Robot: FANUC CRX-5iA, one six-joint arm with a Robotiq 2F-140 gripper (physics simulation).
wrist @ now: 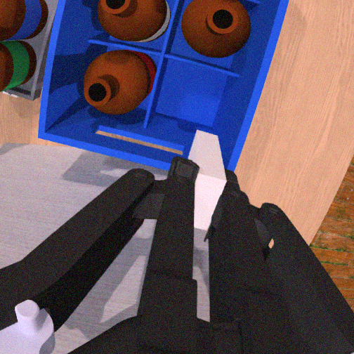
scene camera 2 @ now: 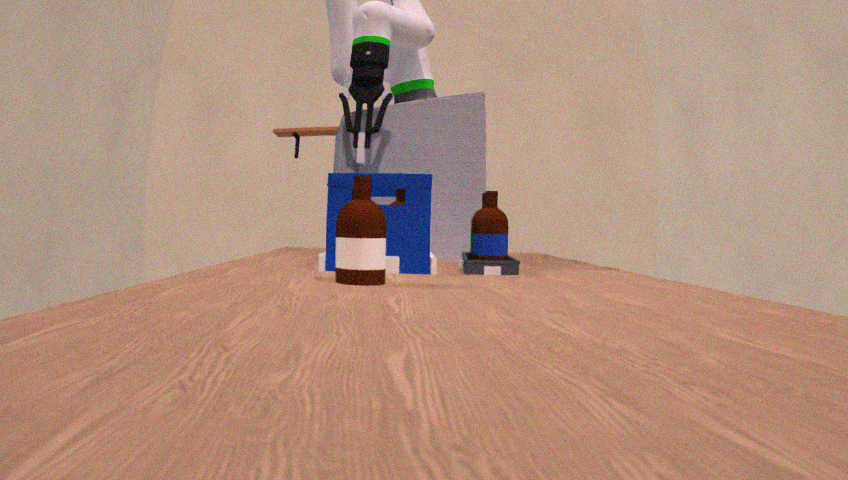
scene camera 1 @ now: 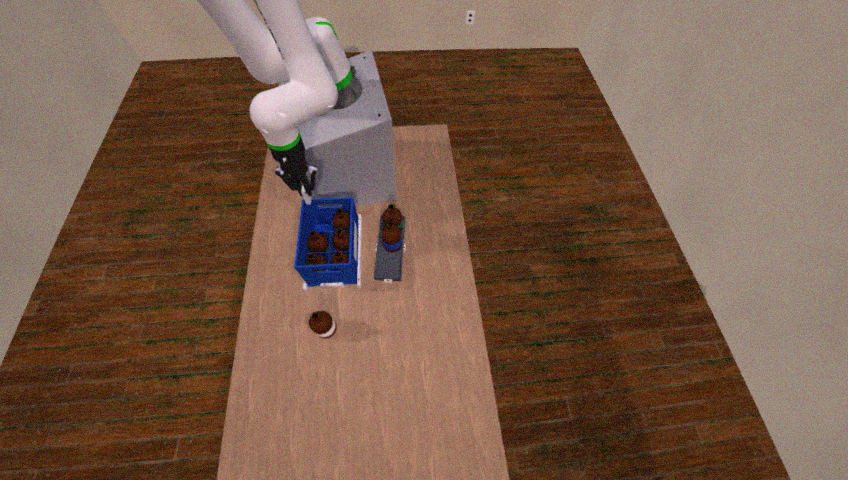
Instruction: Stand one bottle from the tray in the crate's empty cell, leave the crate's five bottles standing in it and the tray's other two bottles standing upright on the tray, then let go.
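Places are measured from the arm's base along level axes (x ahead, y left, z up), in millimetres.
Where they show: gripper, between the fingertips: [scene camera 2: 360, 163] [scene camera 1: 309, 201]; arm's base, origin of its link: [scene camera 1: 342, 93].
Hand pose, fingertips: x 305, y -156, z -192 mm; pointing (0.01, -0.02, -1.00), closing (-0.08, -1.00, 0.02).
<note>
Each offset is from my fingertips to the top centre of the thing. "spot": to the spot under its first point.
My gripper [scene camera 1: 305, 192] [scene camera 2: 361, 144] [wrist: 200, 151] is shut with no bottle, above the blue crate's @(dx +100, dy +47, dz -44 mm) [scene camera 1: 327, 274] [scene camera 2: 410, 237] [wrist: 46, 120] back left edge. A pale piece shows at its fingertips. The crate's empty cell [wrist: 187, 92] is at the back left; its five bottles include a red-labelled one [wrist: 117, 82] beside that cell. On the tray @(dx +109, dy +267, dz -193 mm) [scene camera 1: 388, 264] [scene camera 2: 505, 268] stand a blue-labelled bottle @(dx +93, dy +276, dz -59 mm) [scene camera 1: 391, 231] [scene camera 2: 489, 228] and a green-labelled bottle @(dx +18, dy +286, dz -59 mm) [scene camera 1: 392, 212] [wrist: 17, 62]. A white-labelled bottle @(dx +396, dy +10, dz -64 mm) [scene camera 1: 321, 322] [scene camera 2: 360, 252] stands upright on the table in front of the crate.
The grey robot pedestal [scene camera 1: 354, 166] [scene camera 2: 458, 154] stands close behind the crate. The tray lies to the crate's right. White blocks @(spot: dx +245, dy +41, dz -190 mm) [scene camera 1: 332, 284] [scene camera 2: 433, 264] edge the crate's base. A wooden shelf [scene camera 2: 306, 131] is on the wall behind.
</note>
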